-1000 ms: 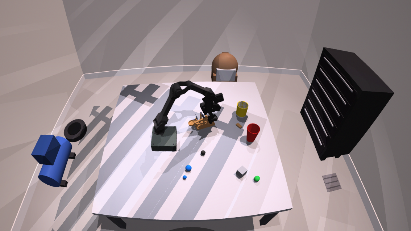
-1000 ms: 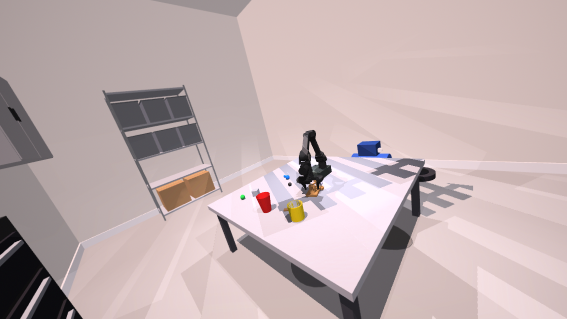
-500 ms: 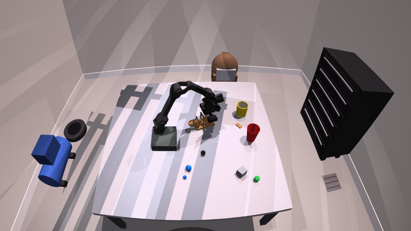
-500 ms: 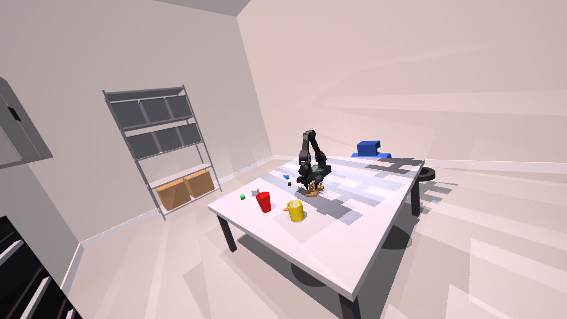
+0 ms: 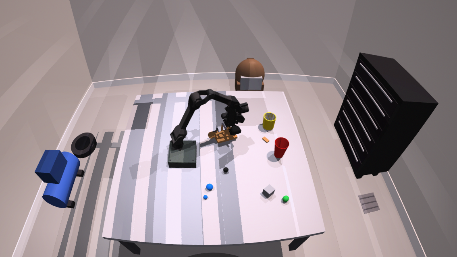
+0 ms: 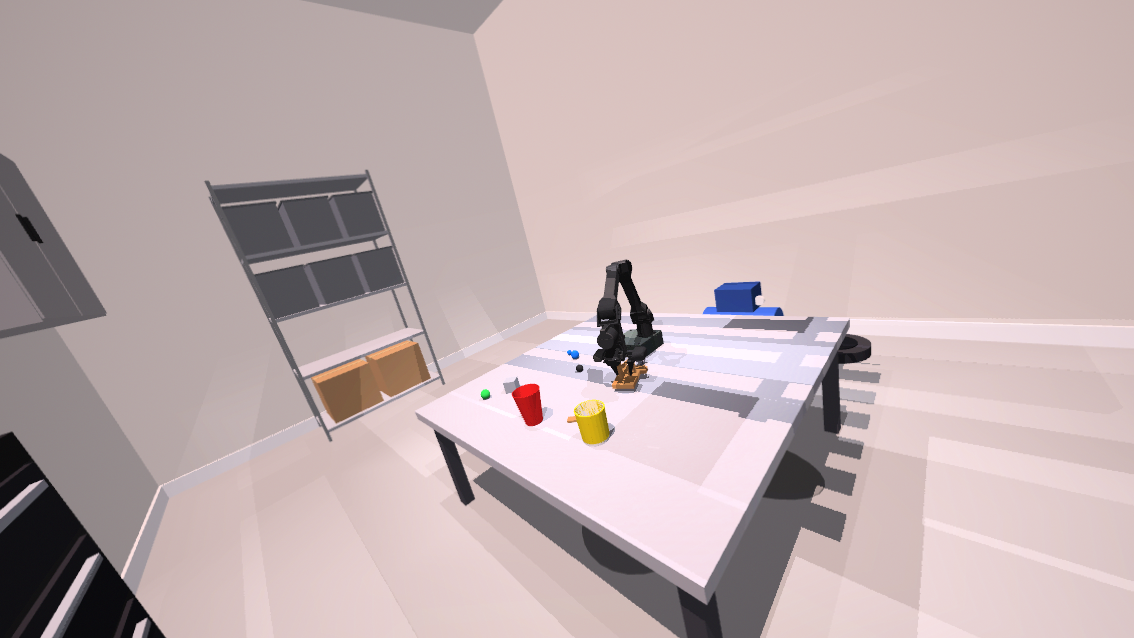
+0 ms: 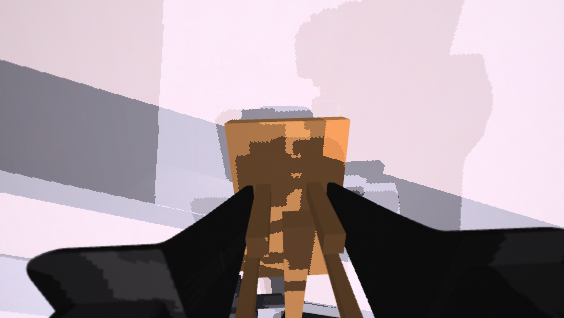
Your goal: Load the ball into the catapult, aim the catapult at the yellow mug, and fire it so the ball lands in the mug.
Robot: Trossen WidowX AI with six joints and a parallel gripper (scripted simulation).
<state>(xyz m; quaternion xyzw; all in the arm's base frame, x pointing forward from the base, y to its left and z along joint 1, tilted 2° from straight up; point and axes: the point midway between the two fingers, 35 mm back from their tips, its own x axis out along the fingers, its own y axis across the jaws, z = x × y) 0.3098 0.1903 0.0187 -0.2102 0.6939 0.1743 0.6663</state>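
Right now my gripper tip is 10 mm short of the black ball, 280 mm to the left of it and 30 mm above it. From my gripper tip the other things lie so: yellow mug 260 mm ahead, 150 mm to the left, 20 mm below; then wooden catapult 60 mm behind, 30 mm to the right, 20 mm above; then small orange block 250 mm ahead, 20 mm to the left, 40 mm below.
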